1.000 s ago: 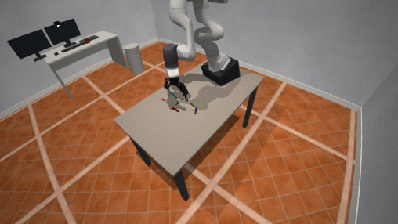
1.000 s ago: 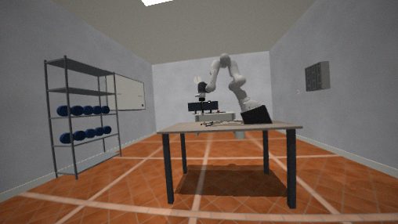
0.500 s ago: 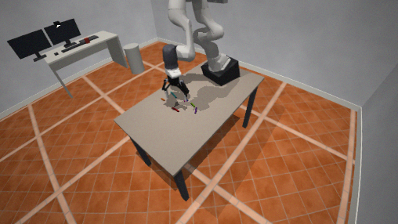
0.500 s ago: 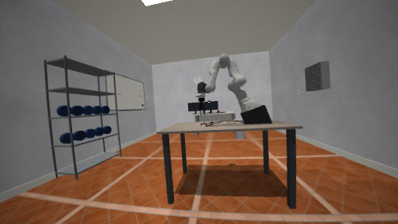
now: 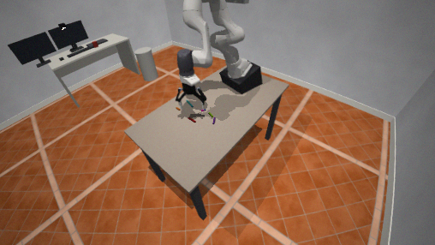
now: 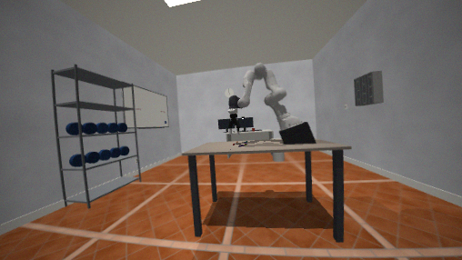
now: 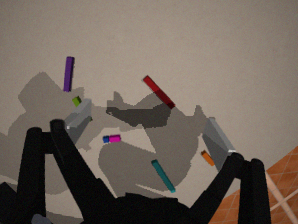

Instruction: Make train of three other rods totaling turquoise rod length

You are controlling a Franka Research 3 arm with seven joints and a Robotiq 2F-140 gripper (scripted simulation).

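My gripper is now 11 cm above the red rod, 2 cm short of it and 1 cm to the left of it. Round my hand: small blue rod: 12 cm behind, 11 cm below, 2 cm to the right; then magenta rod: 11 cm below, 10 cm behind, 3 cm to the right; then lime rod: 11 cm below, 11 cm behind, 5 cm to the left.
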